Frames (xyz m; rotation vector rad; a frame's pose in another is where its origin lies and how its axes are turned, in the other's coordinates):
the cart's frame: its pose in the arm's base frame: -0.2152 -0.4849 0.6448 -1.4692 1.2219 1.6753
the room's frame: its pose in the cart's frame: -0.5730 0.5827 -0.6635 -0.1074 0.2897 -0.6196
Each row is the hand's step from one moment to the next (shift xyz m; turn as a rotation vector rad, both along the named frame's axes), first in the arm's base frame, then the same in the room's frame.
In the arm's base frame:
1: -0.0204 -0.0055 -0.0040 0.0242 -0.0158 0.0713
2: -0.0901 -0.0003 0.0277 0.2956 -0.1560 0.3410
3: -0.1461 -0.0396 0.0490 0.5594 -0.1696 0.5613
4: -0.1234 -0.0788 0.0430 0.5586 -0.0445 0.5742
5: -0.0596 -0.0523 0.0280 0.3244 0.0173 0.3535
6: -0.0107 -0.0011 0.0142 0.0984 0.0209 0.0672
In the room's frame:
1: -0.0051 0.0198 0.0066 -0.0513 -0.0326 -0.0471
2: -0.0651 0.0590 0.0342 -0.1582 -0.2459 -0.3775
3: -0.1059 0.1166 0.0222 -0.2349 -0.5092 -0.5850
4: -0.0872 0.1238 -0.0188 -0.2569 -0.5841 -0.4864
5: -0.0474 0.0655 -0.0230 -0.1705 -0.3703 -0.2535
6: -0.0173 0.0040 -0.0003 -0.0174 -0.1081 -0.0514

